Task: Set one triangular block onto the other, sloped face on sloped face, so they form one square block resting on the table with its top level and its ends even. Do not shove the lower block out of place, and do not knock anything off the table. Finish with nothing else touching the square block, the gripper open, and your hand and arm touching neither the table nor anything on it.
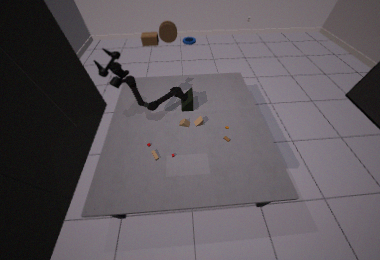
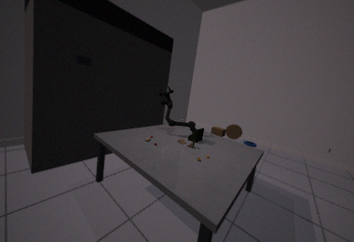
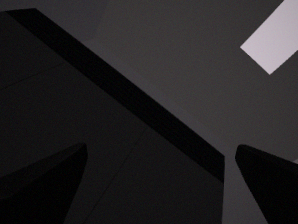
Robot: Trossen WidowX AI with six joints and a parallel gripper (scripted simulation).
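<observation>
Right now my gripper tip is 54 cm above the triangular block, 48 cm to the right of it and 20 cm short of it. Also, from my gripper tip: orange bit 81 cm to the left, 56 cm below, 30 cm ahead.
</observation>
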